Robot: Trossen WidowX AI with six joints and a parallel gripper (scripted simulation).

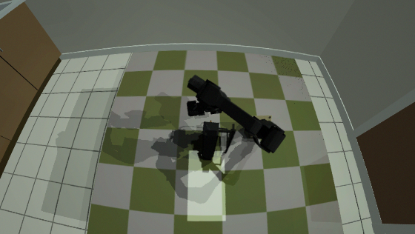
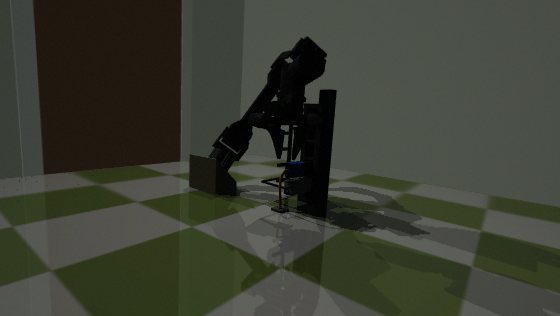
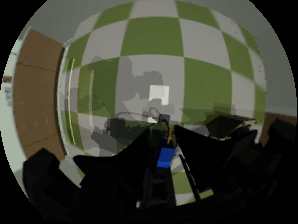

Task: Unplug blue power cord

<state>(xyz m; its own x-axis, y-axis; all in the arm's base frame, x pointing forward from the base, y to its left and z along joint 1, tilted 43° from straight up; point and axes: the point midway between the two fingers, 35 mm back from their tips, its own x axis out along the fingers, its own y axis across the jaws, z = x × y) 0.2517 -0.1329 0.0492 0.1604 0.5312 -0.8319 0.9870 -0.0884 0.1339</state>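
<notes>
Right now the blue plug is 80 mm to the left of my gripper tip and 20 mm below it.
</notes>
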